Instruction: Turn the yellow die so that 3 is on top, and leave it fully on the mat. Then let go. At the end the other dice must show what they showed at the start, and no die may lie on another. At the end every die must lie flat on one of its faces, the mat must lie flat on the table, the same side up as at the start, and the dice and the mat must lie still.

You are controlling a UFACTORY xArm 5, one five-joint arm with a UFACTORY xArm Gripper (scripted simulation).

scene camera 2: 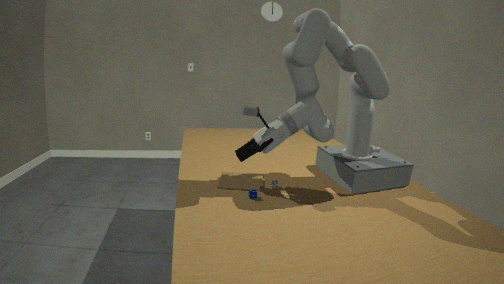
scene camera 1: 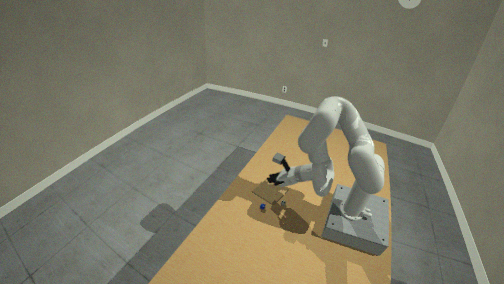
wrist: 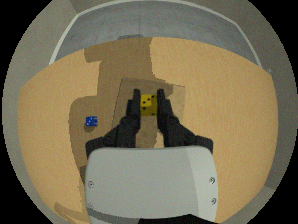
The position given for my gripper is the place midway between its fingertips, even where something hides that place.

Note:
I see my gripper (scene camera 2: 237, 156) and a tan mat (scene camera 2: 229, 180).
The tan mat shows as well in the wrist view (wrist: 176, 94). My gripper is seen too in the wrist view (wrist: 148, 97).

